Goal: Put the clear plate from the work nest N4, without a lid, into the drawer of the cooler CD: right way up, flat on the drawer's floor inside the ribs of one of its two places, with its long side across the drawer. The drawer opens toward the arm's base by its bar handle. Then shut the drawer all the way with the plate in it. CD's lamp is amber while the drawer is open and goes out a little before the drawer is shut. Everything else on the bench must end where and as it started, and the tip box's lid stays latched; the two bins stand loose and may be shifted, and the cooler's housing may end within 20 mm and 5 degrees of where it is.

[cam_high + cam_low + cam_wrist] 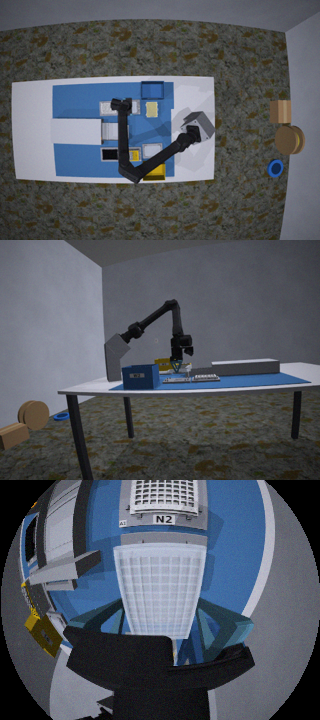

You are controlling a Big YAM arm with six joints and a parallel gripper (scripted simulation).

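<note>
Right now the grey nest is 60 mm below my hand and 10 mm to the right of it. Also, from my hand: drawer (200 mm to the left, 160 mm ahead, 40 mm below); then blue bin W2 (180 mm behind, 140 mm to the right, 30 mm below); then clear plate (right at my hand).
</note>
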